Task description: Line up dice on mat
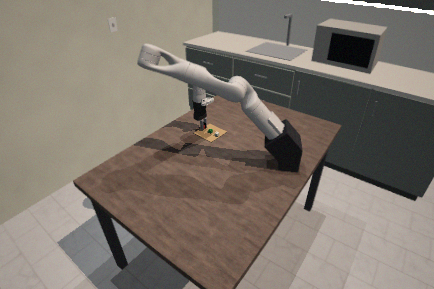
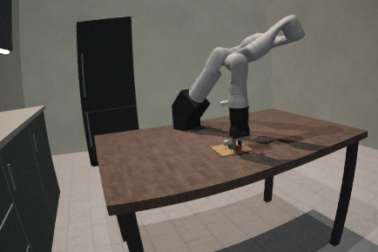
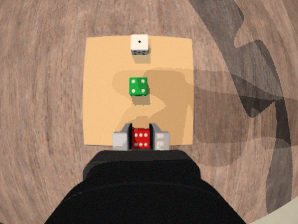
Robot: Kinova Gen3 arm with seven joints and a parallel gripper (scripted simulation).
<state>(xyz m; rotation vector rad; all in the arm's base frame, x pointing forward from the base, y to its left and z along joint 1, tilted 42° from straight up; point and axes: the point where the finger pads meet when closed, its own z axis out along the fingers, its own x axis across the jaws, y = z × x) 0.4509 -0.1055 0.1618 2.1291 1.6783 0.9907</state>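
My gripper is now 10 mm above the red die. The rest, counted from my hand: green die (50 mm behind, 20 mm below); then white die (100 mm behind, 10 mm to the left, 20 mm below); then tan mat (50 mm behind, 30 mm below).
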